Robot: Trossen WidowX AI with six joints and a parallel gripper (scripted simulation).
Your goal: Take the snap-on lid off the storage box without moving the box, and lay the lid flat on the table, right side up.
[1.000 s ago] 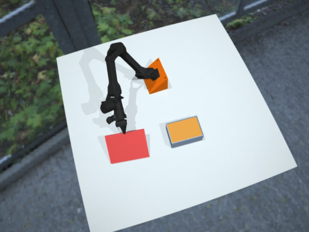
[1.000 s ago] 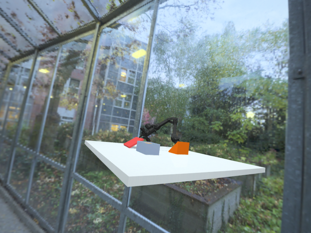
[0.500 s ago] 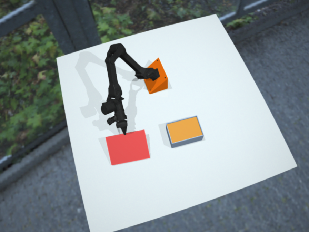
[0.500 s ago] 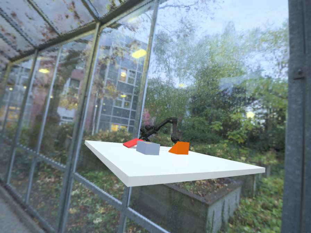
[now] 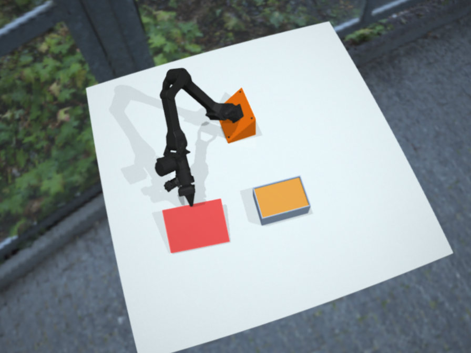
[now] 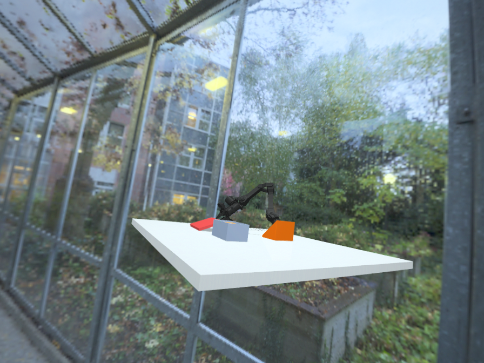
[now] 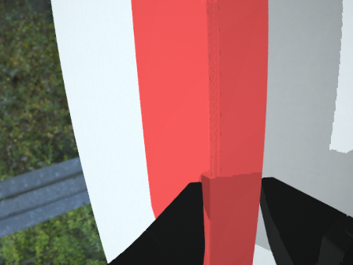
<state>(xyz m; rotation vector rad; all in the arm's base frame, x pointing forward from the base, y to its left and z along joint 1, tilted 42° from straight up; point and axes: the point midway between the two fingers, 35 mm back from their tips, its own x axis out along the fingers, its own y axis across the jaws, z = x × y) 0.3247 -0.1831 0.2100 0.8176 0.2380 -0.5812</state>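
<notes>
Right now my gripper tip is 80 mm short of the red lid and 30 mm above it. From my gripper tip the other things lie so: grey storage box (350 mm to the left, 70 mm ahead, 20 mm below).
</notes>
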